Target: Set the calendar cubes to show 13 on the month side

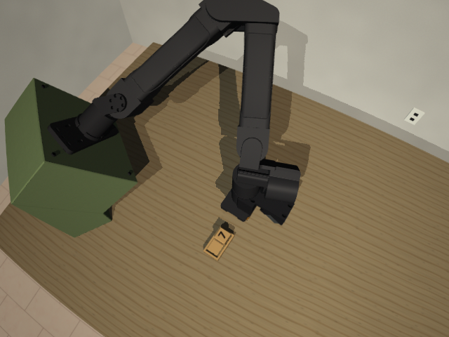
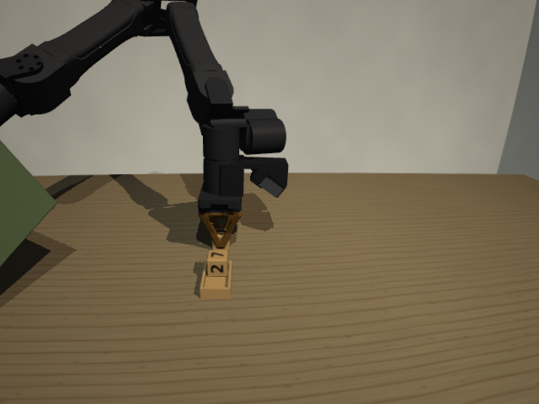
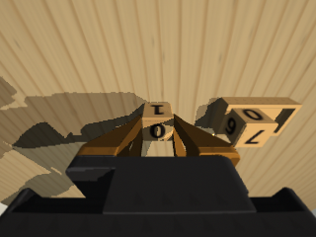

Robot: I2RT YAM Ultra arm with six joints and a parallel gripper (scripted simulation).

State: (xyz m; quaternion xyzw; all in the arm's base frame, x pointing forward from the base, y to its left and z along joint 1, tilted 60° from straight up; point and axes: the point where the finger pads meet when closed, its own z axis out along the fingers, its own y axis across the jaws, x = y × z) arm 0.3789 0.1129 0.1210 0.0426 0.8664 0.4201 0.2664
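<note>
Now: the wooden cube right at my hand. From my hand the other things lie so: wooden tray 2 cm ahead, 10 cm to the right, 1 cm below.
</note>
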